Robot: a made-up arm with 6 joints.
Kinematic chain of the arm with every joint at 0, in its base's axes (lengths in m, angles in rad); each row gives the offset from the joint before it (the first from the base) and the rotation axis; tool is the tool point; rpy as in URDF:
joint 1: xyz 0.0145 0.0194 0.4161 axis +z
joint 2: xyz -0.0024 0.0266 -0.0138 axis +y
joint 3: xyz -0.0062 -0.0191 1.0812 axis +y
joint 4: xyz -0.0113 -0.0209 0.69 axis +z
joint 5: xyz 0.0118 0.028 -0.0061 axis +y
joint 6: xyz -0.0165 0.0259 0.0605 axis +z
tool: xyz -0.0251 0.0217 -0.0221 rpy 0 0 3.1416
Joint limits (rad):
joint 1: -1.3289..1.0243
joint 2: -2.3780..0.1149
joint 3: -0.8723..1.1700
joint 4: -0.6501..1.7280
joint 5: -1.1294..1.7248
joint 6: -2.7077..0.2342
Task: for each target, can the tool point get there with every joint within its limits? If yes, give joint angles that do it. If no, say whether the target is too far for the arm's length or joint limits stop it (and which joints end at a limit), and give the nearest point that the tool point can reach.
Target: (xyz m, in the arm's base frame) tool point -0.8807 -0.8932 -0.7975
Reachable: yes | joints 0.8331 -2.1900 -0.2445 1.4121 1.0465 -2.1337
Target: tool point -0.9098 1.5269 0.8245
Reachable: yes | joints -0.9864 -1.3665 0.0611 -0.4380 0.4448 -0.1488
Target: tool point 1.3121 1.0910 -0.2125
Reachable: no: joint limits stop it (at a limit: joint 1, joint 3, joint 5) | nearest point -0.1967 1.2234 -0.6268 | short by 1.570 m
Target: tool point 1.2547 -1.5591 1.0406
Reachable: no: too far | nearest point 0.5316 -0.6387 1.6176 | short by 1.305 m
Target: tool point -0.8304 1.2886 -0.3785
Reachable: yes | joints -0.9759 -1.7525 -0.5973 1.2676 0.5151 -0.2791
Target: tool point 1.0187 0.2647 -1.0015
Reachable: no: joint limits stop it (at a limit: joint 1, joint 2, joint 3, joint 5) | nearest point -0.0600 0.6237 -1.0691 | short by 1.139 m
